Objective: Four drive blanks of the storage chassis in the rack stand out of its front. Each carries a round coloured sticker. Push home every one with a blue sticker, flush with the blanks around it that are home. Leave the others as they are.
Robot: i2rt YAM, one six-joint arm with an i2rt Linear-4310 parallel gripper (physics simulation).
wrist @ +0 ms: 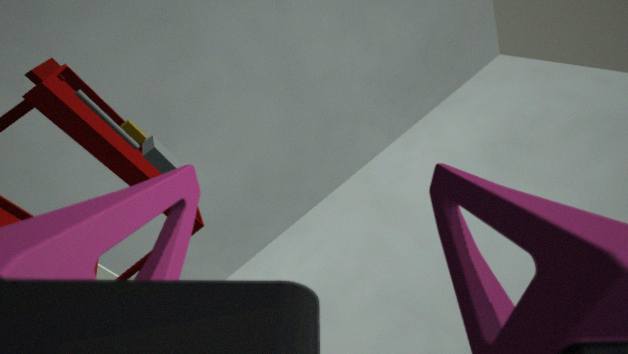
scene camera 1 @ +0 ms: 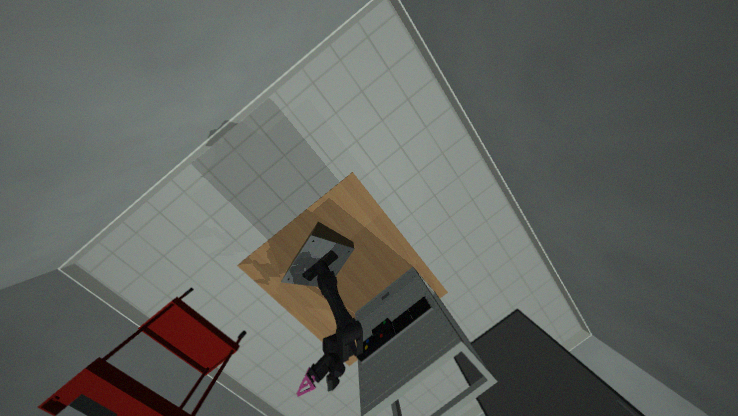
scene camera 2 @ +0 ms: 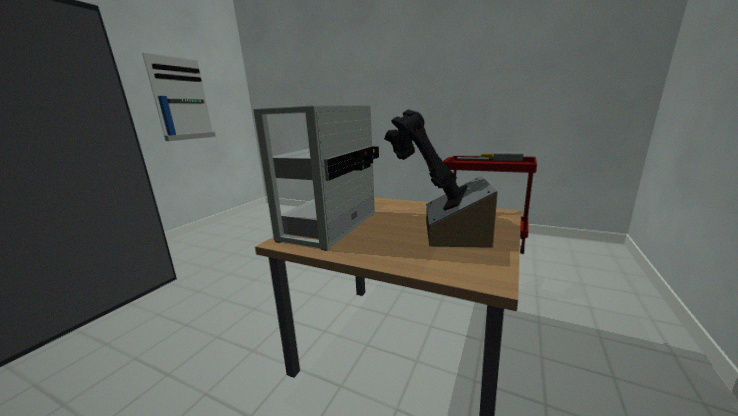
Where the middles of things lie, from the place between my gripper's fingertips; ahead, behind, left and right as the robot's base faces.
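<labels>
Taking the grey rack (scene camera 2: 339, 136) as the reference, I find my gripper 0.15 m above it and 0.51 m to the right of it. My gripper is also 0.2 m short of the rack now.
</labels>
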